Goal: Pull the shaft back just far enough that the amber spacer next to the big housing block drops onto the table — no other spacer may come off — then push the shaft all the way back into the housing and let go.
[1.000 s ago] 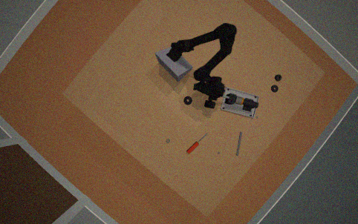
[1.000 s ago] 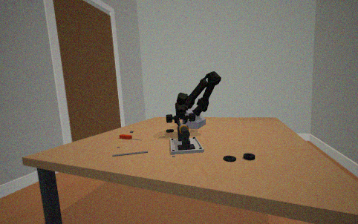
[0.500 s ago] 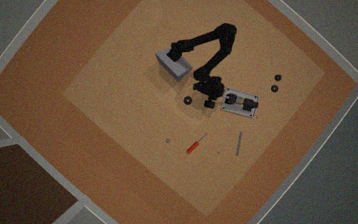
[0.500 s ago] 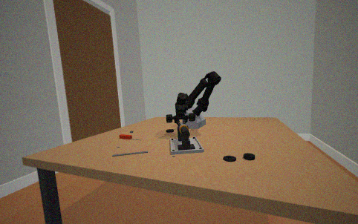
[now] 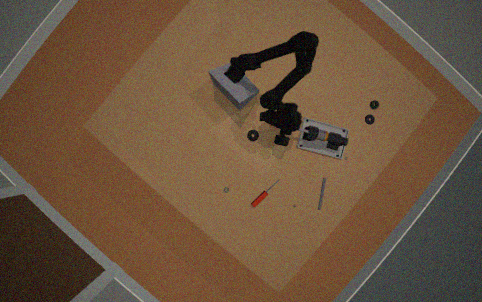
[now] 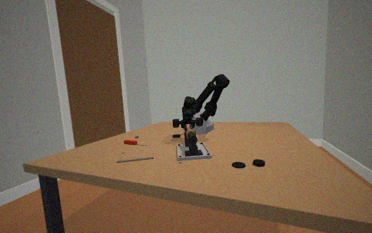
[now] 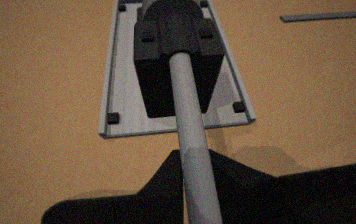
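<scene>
My gripper tip is now 50 mm short of the grey shaft, 30 mm to the right of it and 20 mm below it. The rest, counted from my gripper tip: amber spacer 120 mm ahead, 60 mm to the left, 20 mm above.
</scene>
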